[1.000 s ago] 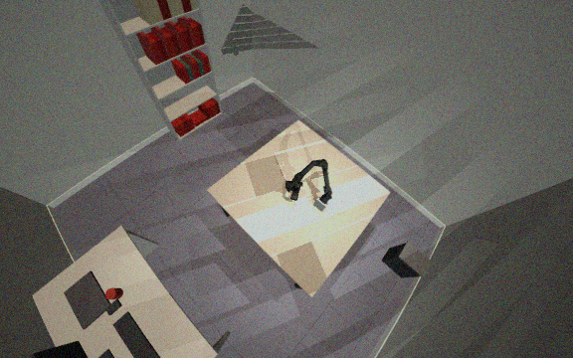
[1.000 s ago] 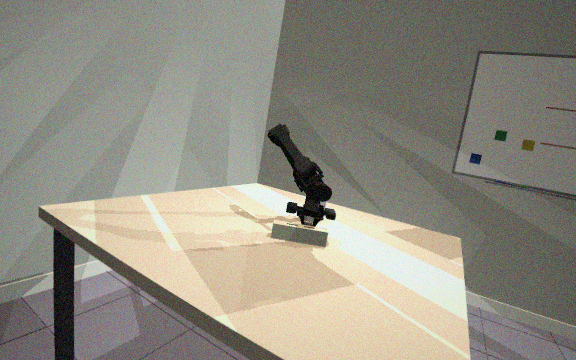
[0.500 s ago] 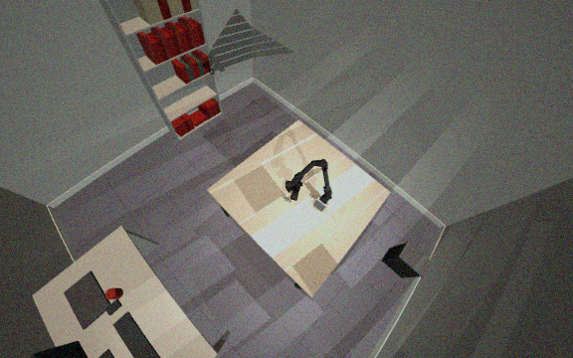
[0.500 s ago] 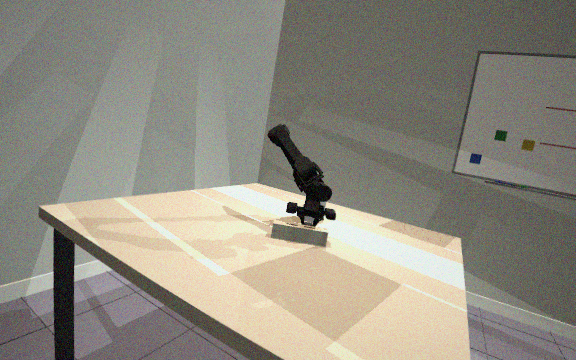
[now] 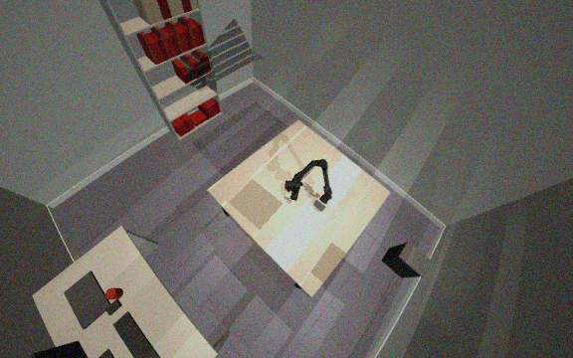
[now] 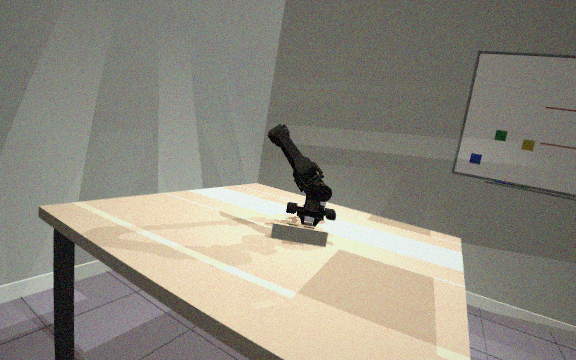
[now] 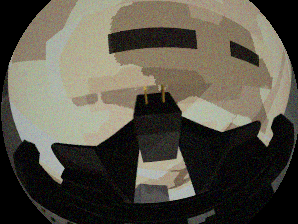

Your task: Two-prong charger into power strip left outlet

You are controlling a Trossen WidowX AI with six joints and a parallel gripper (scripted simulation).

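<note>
Now: the dark two-prong charger 1 cm to the left of my gripper tip, 1 cm ahead of it and 1 cm above it.
</note>
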